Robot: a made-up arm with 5 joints. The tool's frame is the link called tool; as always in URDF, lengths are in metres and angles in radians. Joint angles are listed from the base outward.
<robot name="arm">
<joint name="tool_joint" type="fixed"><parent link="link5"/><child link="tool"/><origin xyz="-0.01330 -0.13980 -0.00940" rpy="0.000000 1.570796 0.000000"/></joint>
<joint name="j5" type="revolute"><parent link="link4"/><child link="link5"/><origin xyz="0.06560 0.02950 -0.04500"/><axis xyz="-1 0 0"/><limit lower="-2.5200" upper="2.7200"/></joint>
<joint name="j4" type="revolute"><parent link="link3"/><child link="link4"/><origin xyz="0.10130 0.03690 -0.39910"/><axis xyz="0 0 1"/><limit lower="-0.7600" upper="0.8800"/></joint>
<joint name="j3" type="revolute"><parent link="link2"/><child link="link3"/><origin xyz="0.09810 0.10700 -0.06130"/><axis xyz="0 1 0"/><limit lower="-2.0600" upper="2.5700"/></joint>
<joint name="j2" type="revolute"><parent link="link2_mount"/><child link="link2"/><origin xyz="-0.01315 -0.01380 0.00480"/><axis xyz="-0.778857 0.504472 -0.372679"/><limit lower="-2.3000" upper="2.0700"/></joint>
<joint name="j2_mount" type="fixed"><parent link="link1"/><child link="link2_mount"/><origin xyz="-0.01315 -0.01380 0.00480"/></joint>
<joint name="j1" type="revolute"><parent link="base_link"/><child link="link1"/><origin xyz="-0.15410 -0.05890 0.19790"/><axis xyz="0 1 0"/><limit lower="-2.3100" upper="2.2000"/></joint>
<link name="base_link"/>
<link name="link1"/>
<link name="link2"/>
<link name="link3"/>
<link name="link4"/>
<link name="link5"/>
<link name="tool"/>
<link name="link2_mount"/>
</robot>
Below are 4 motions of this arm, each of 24 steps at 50 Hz.
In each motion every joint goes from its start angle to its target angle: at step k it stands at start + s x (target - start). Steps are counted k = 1, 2, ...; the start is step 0. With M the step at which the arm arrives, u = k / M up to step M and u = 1 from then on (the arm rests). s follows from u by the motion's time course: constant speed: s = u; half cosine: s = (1 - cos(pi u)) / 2; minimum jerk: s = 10 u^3 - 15 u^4 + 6 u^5.
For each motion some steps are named. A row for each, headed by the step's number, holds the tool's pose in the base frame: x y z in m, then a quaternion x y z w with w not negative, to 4 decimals.
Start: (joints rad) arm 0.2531 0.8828 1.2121 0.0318 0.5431
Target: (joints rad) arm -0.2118 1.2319 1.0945 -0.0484 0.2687
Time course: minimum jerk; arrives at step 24
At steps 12, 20, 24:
12: -0.5539 -0.1655 0.0400 0.0846 -0.8963 0.4032 0.1643
20: -0.5492 -0.1777 -0.0110 -0.0292 -0.8707 0.4850 0.0759
24: -0.5486 -0.1784 -0.0150 -0.0382 -0.8679 0.4904 0.0691

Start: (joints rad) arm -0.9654 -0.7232 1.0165 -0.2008 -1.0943
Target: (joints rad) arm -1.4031 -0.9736 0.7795 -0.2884 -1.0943
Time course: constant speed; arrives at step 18
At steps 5, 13, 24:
5: 0.1574 0.2680 -0.1655 0.1539 0.4751 0.6137 0.6115
13: 0.2172 0.3309 -0.0323 0.0599 0.3525 0.6751 0.6453
24: 0.2244 0.3698 0.0546 -0.0020 0.2746 0.7066 0.6522

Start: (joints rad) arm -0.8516 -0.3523 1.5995 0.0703 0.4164
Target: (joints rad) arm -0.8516 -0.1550 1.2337 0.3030 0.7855
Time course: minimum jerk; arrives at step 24
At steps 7, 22, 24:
7: -0.1476 -0.0053 -0.1794 -0.3268 0.7986 0.0180 0.5051
22: -0.0243 0.0321 -0.1584 -0.4226 0.6777 -0.0616 0.5987
24: -0.0236 0.0322 -0.1582 -0.4232 0.6768 -0.0623 0.5991

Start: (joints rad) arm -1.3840 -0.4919 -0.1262 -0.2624 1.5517
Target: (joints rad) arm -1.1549 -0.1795 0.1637 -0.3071 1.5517
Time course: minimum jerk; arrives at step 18
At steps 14, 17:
14: 0.2243 0.1323 0.2630 -0.0727 0.2454 -0.6407 0.7239
17: 0.2306 0.1239 0.2445 -0.0861 0.2646 -0.6465 0.7103

